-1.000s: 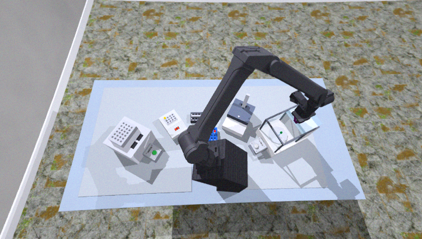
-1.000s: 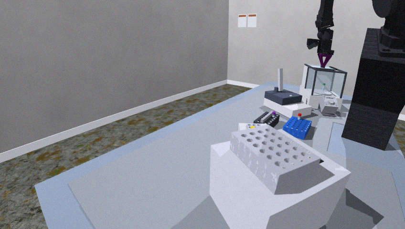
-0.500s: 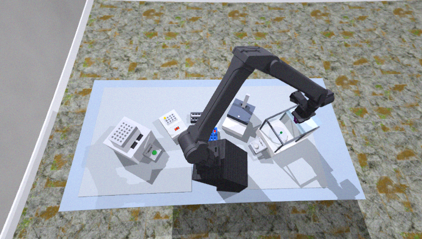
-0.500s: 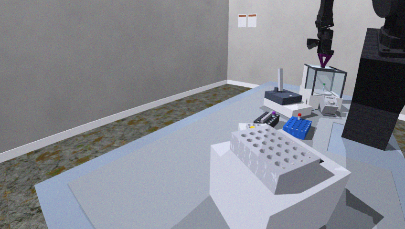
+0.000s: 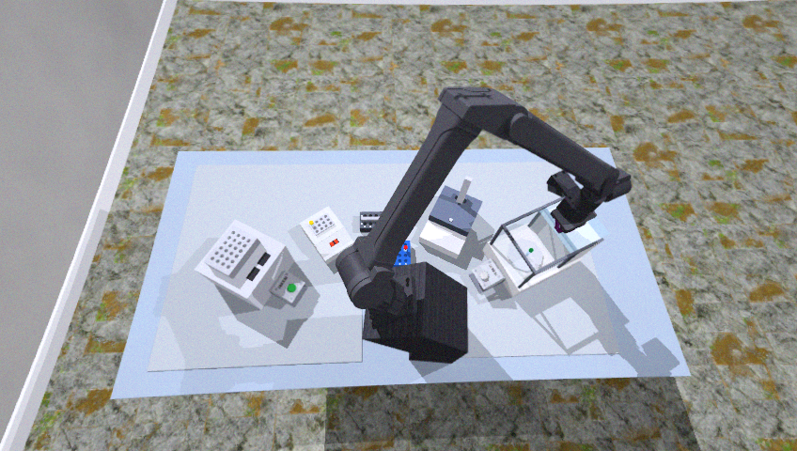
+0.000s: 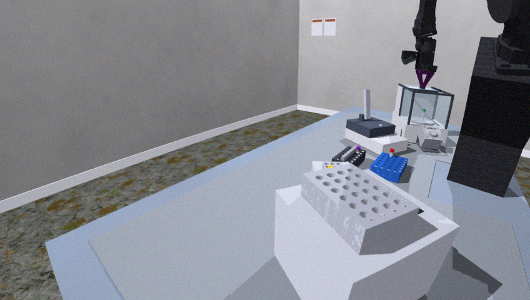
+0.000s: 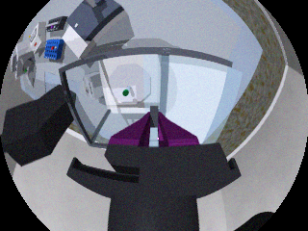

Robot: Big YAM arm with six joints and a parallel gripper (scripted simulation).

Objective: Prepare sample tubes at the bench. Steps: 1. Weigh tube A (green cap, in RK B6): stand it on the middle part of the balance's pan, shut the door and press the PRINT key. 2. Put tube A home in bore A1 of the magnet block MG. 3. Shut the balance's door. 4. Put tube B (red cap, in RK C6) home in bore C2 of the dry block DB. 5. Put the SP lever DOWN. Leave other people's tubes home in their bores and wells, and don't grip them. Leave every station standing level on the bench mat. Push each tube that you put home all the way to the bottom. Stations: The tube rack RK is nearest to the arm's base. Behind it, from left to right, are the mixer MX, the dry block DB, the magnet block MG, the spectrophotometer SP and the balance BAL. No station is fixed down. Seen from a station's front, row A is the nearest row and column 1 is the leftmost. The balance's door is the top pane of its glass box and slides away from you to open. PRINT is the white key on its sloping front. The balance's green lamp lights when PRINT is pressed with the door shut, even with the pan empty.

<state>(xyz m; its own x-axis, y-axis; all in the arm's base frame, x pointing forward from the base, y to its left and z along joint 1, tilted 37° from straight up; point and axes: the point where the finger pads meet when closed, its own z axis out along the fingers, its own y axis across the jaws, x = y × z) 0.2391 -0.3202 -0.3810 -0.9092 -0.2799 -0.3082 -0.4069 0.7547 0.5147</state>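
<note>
Now: hand 10 mm short of the balance door, 30 mm to the left of it and 10 mm above it. The rest, counted from my hand: white print key (80 mm behind, 190 mm to the left, 150 mm below); SP lever (180 mm ahead, 240 mm to the left, 80 mm below); round pan (20 mm behind, 60 mm to the left, 140 mm below).
</note>
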